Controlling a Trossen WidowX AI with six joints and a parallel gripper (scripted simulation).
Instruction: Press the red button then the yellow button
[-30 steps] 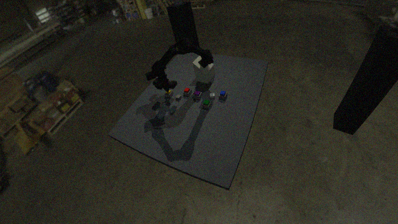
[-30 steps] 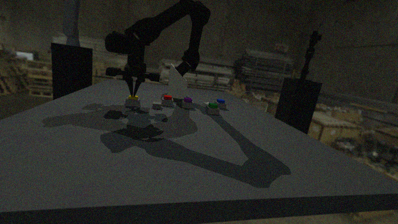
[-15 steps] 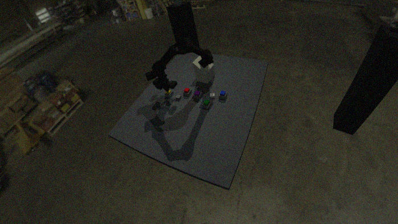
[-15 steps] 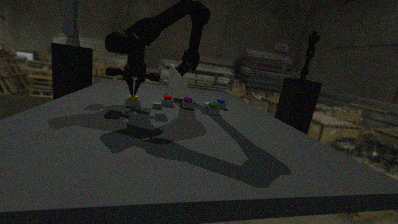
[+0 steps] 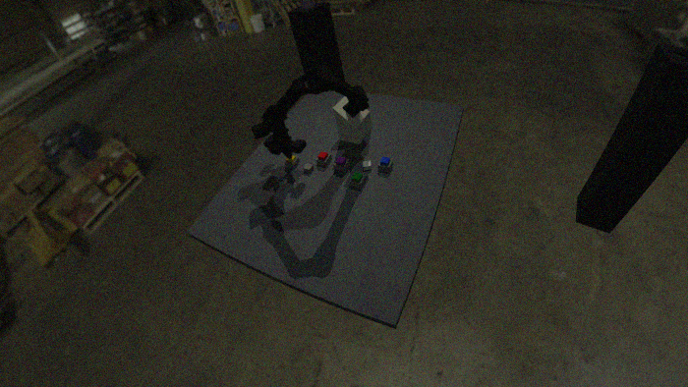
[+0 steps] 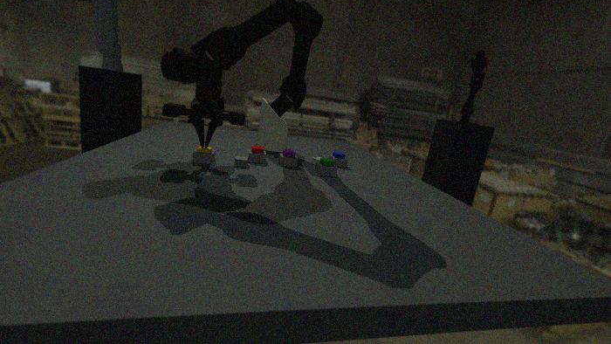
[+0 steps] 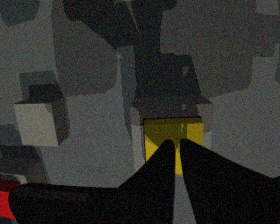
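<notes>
Now: the yellow button 10 mm below my gripper tip. The rest, counted from my gripper tip: purple button 220 mm to the left, 80 mm behind; red button 130 mm to the left, 70 mm behind; small grey block 100 mm to the left, 20 mm below.
</notes>
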